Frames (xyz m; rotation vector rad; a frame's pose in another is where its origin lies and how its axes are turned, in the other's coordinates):
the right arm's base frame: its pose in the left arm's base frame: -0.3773 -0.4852 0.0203 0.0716 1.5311 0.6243
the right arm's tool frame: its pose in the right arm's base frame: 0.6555 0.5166 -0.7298 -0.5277 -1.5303 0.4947
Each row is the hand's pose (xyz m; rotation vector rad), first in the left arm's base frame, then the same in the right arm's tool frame.
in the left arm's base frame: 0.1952 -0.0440 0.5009 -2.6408 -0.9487 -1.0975
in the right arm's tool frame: 1.0843 -1.0078 0.9126 2.5325 -0.1997 0.5665
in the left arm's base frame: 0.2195 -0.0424 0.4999 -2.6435 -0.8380 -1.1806
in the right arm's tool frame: 1.0985 -1.0277 0.9124 2.4724 -0.2683 0.6437
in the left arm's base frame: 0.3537 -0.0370 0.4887 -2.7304 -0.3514 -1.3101
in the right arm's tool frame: 1.1724 -1.1402 0.9071 2.2553 -0.6251 0.7735
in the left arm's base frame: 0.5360 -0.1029 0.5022 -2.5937 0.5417 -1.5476
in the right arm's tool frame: 1.2255 -1.3205 0.9566 1.7483 -1.1438 1.0624
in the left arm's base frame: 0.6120 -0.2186 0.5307 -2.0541 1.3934 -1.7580
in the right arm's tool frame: 1.1868 -1.4317 1.0347 1.0578 -1.5104 1.4080
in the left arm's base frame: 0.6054 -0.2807 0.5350 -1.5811 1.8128 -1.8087
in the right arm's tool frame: 1.1366 -1.4548 1.0642 0.5802 -1.6515 1.5945
